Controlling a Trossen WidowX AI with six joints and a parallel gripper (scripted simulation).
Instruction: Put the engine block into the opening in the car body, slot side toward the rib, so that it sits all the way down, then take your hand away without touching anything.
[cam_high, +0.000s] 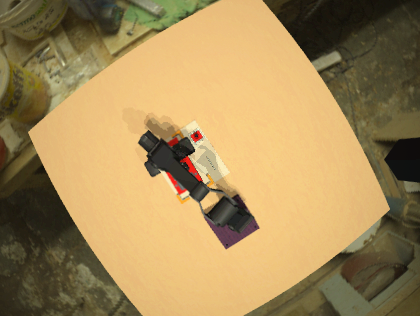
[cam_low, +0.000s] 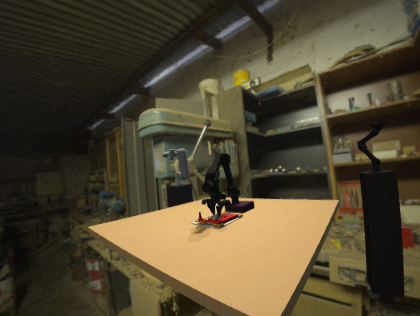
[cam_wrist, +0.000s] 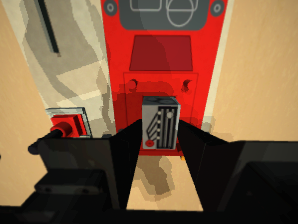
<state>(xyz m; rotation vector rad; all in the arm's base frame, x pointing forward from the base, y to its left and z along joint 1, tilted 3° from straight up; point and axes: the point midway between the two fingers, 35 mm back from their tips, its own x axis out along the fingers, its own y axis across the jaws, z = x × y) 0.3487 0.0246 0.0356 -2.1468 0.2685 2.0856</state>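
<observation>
My gripper tip is 1 cm above the engine block. Round my gripper tip: black peg (12 cm to the right, 1 cm below, 1 cm behind).
</observation>
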